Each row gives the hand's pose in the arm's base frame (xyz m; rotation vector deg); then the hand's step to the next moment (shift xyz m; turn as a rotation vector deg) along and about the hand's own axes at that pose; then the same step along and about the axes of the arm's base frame.
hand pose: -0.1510 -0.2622 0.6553 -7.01 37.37 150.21
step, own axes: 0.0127 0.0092 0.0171 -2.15 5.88 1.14
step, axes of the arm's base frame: -0.0151 0.0056 0.0167 -0.58 -4.98 3.92
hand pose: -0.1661 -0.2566 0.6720 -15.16 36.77 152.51
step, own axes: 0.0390 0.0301 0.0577 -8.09 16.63 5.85
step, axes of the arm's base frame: -0.0530 0.0152 0.0522 -0.04 -13.51 13.92
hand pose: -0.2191 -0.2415 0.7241 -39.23 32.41 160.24
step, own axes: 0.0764 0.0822 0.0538 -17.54 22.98 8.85
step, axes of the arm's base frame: -0.1115 -0.0441 0.0333 5.18 -19.04 22.91
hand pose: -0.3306 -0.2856 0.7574 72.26 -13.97 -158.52
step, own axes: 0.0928 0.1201 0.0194 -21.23 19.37 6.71
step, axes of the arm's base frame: -0.0734 -0.1298 -0.0343 9.15 -15.17 23.60
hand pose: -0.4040 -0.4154 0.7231 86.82 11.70 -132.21
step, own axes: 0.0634 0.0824 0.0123 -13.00 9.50 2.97
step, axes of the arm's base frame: -0.0014 -0.0941 -0.0458 5.67 -6.75 13.79
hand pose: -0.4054 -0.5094 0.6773 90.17 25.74 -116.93
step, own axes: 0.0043 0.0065 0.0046 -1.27 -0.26 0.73
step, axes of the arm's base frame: -0.0007 -0.0087 -0.0026 -0.49 0.06 1.40
